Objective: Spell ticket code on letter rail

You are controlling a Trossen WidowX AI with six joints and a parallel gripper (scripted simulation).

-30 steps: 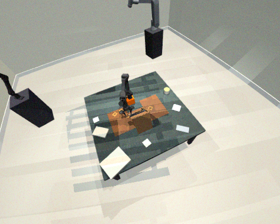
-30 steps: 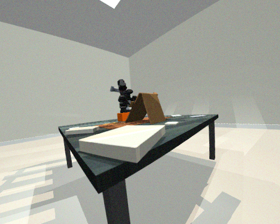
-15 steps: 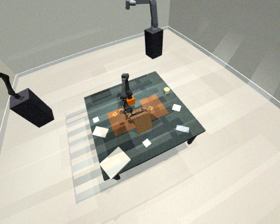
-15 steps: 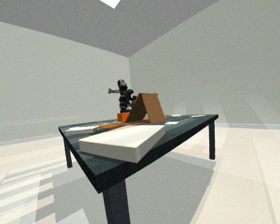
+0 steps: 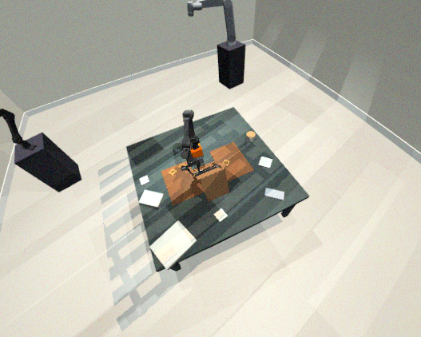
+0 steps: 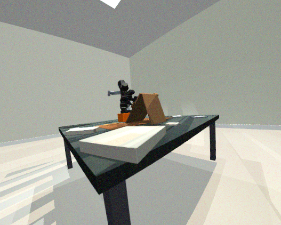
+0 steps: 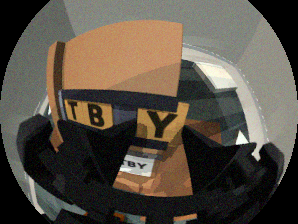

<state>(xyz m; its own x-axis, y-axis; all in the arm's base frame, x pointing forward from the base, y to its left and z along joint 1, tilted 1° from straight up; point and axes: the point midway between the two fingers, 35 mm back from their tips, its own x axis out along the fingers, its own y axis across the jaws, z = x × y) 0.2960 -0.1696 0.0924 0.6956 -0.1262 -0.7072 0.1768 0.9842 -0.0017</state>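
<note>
Now: gripper tip 7 cm above the white ticket, 6 cm past it and 5 cm to the right of it. Also, from my gripper tip: yellow letter tile (33 cm to the left, 16 cm below, 5 cm behind); then flat white slab (40 cm to the right, 16 cm below, 12 cm behind); then mat (17 cm below, 14 cm to the left, 12 cm behind).
</note>
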